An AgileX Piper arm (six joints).
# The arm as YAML. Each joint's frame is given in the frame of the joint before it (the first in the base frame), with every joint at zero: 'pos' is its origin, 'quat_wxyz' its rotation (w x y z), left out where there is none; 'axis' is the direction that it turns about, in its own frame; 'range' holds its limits. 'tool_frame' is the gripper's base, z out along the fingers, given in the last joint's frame.
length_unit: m
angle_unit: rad
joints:
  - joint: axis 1
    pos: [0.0, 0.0, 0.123]
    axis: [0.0, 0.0, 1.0]
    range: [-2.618, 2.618]
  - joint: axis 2
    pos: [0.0, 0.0, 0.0]
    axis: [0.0, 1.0, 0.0]
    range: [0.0, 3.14]
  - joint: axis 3
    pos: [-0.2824, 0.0, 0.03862]
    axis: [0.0, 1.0, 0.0]
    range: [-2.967, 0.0]
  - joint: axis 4
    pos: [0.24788, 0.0, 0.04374]
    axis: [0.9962, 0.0, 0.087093]
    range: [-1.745, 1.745]
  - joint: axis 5
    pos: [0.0, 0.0, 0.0]
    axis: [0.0, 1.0, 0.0]
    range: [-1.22, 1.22]
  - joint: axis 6
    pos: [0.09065, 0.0, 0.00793]
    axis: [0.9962, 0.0, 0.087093]
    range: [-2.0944, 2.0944]
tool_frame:
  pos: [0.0, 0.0, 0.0]
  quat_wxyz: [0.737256, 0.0, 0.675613, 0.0]
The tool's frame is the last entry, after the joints.
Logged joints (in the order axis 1, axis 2, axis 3, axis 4, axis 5, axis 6), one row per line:
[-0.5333 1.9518 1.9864 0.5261 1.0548 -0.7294]
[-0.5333 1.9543 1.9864 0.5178 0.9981 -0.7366]
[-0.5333 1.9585 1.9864 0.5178 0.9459 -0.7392]
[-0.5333 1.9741 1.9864 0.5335 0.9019 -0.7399]
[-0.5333 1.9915 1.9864 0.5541 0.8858 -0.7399]
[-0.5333 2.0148 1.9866 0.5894 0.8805 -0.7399]
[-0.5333 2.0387 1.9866 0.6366 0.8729 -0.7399]
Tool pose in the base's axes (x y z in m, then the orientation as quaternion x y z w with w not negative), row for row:
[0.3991 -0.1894 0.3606 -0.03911 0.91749 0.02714 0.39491]
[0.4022 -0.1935 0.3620 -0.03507 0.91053 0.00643 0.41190]
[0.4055 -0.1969 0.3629 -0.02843 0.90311 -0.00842 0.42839]
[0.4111 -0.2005 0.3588 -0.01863 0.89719 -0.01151 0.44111]
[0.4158 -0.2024 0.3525 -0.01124 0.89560 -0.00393 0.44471]
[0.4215 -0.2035 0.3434 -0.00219 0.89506 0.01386 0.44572]
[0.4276 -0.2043 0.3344 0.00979 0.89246 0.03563 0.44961]
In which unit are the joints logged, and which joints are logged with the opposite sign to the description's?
The joints are logged in radians. Opposite sign: axis 3.
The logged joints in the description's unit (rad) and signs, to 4 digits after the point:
[-0.5333 1.9518 -1.9864 0.5261 1.0548 -0.7294]
[-0.5333 1.9543 -1.9864 0.5178 0.9981 -0.7366]
[-0.5333 1.9585 -1.9864 0.5178 0.9459 -0.7392]
[-0.5333 1.9741 -1.9864 0.5335 0.9019 -0.7399]
[-0.5333 1.9915 -1.9864 0.5541 0.8858 -0.7399]
[-0.5333 2.0148 -1.9866 0.5894 0.8805 -0.7399]
[-0.5333 2.0387 -1.9866 0.6366 0.8729 -0.7399]

